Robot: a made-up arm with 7 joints.
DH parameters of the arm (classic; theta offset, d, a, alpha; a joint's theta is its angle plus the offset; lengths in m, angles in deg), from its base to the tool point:
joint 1: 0 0.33 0 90
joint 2: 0 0.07 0 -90
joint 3: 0 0.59 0.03 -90
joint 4: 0 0.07 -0.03 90
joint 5: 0 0.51 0 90
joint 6: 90 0.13 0.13 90
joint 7: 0 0.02 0 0
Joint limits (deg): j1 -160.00..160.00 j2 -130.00..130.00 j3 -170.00..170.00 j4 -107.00..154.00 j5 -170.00..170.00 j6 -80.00..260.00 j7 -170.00..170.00
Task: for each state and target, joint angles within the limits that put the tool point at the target. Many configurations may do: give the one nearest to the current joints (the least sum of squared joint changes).
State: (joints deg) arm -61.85 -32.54 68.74 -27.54 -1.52 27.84 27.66
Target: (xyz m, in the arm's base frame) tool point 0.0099 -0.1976 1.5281
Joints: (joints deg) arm -53.91 -4.87 73.27 3.75 9.47 46.98 27.66
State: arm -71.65 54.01 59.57 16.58 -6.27 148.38 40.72
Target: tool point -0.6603 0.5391 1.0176
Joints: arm -47.78 51.02 59.54 12.03 -11.46 116.06 40.72
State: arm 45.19 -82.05 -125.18 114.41 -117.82 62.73 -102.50
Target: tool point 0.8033 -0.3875 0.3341
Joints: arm 29.25 -92.01 -111.61 106.96 -117.41 61.49 -102.50
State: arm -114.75 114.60 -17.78 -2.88 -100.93 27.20 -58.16
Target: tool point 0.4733 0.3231 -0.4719
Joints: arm -116.56 117.32 -22.70 -56.25 -96.29 31.88 -58.16
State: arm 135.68 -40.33 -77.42 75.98 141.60 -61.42 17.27
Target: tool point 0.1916 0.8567 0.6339
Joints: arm 123.00 -37.17 -84.37 90.80 136.69 -61.60 17.27
